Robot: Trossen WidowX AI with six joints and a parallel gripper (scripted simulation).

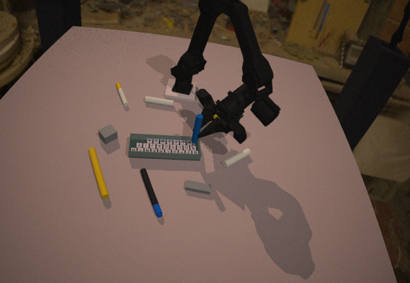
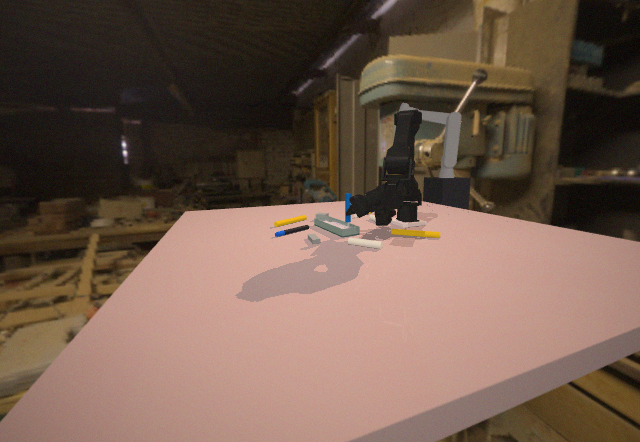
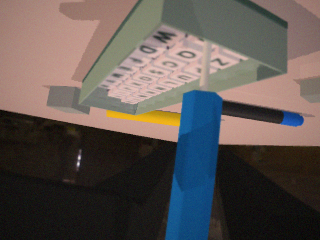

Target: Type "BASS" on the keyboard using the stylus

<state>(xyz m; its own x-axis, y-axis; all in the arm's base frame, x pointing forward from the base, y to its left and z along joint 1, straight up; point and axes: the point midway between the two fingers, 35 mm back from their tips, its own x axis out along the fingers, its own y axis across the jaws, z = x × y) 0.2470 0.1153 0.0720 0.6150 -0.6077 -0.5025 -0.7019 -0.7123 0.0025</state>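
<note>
The grey cube lies 25 cm to the right of my gripper tip, 6 cm below it and 3 cm ahead of it. The rest, counted from my gripper tip: blue stylus (1 cm below); grey wedge (12 cm ahead, 6 cm below, 4 cm to the left); yellow rod (22 cm to the right, 16 cm ahead, 6 cm below).
</note>
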